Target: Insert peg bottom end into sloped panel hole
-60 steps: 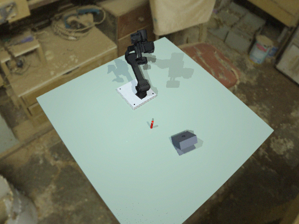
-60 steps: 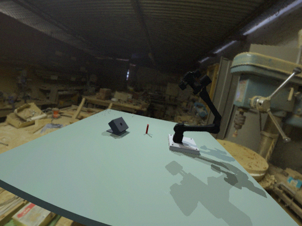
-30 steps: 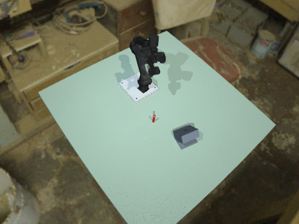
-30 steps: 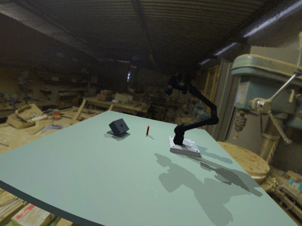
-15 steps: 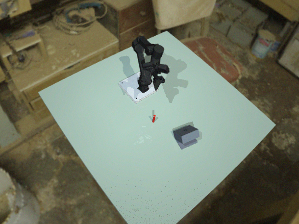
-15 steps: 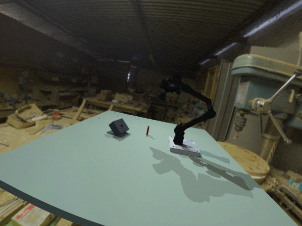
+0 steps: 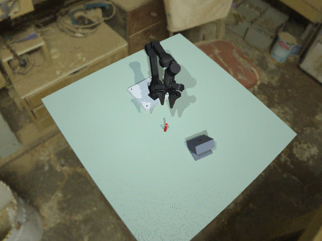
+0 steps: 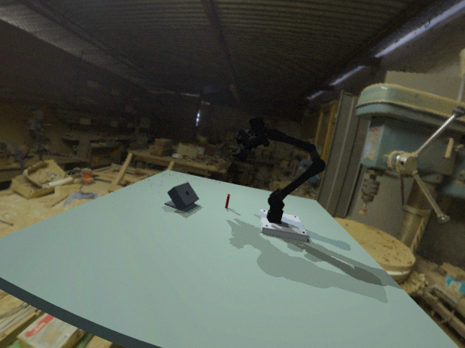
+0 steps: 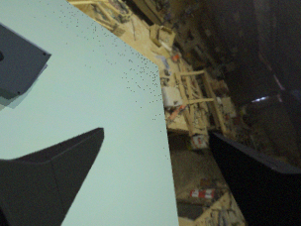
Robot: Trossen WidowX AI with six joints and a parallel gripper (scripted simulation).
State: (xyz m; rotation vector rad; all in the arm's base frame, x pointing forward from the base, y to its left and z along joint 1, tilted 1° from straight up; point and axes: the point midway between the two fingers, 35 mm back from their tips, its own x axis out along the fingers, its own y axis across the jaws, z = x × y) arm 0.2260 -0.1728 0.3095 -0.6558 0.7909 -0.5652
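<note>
The red peg lies 10 mm behind my gripper tip, 50 mm to the left of it and 270 mm below it. Round my gripper tip: grey sloped panel (220 mm ahead, 120 mm to the left, 280 mm below).
</note>
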